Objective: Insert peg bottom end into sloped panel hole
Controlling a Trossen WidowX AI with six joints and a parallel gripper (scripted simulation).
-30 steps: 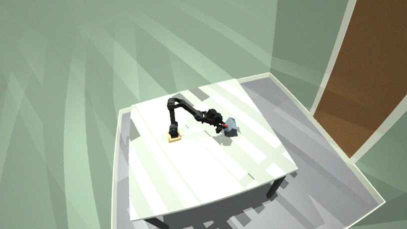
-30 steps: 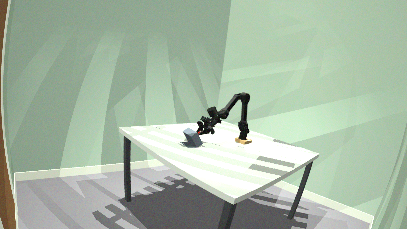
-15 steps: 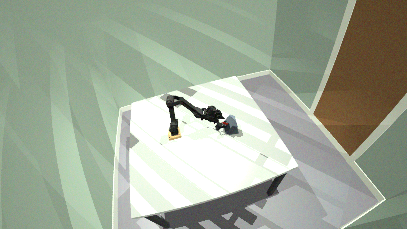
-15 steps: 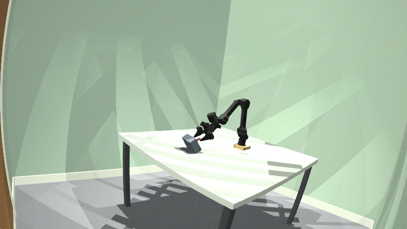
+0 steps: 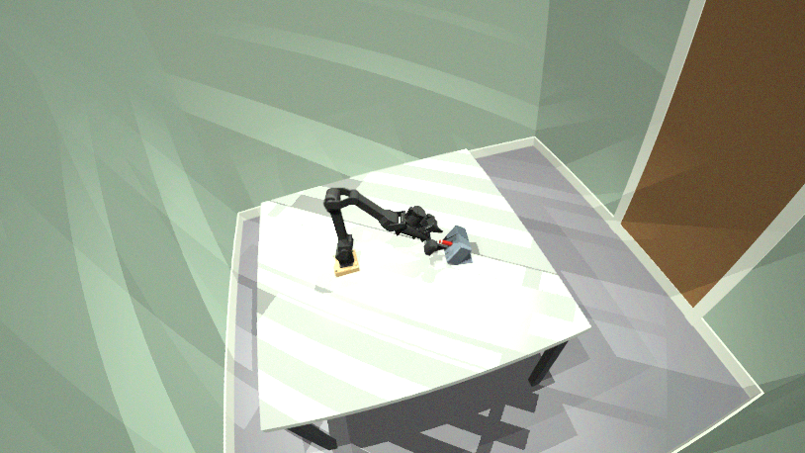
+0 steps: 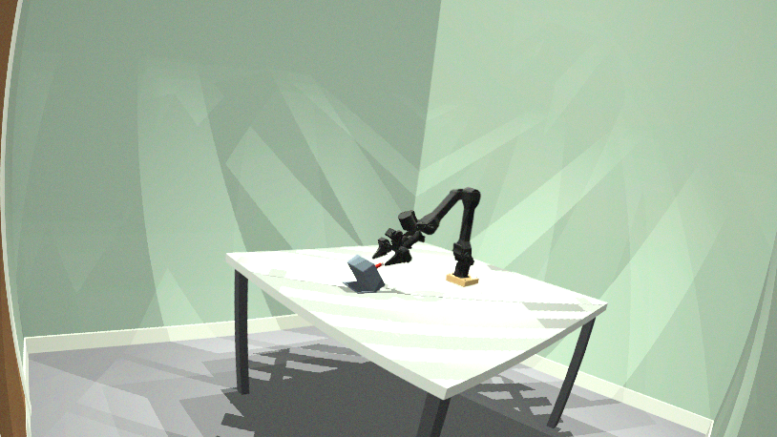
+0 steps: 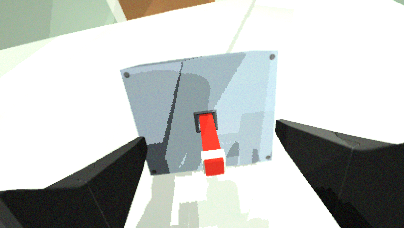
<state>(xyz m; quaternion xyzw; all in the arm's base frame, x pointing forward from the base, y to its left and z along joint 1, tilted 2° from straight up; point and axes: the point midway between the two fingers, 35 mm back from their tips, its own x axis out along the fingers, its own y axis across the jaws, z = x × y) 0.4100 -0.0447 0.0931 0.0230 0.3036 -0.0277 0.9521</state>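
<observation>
My gripper tip is 20 mm above the red square peg. The rest, counted from my gripper tip: sloped panel: 50 mm ahead, 50 mm below.
</observation>
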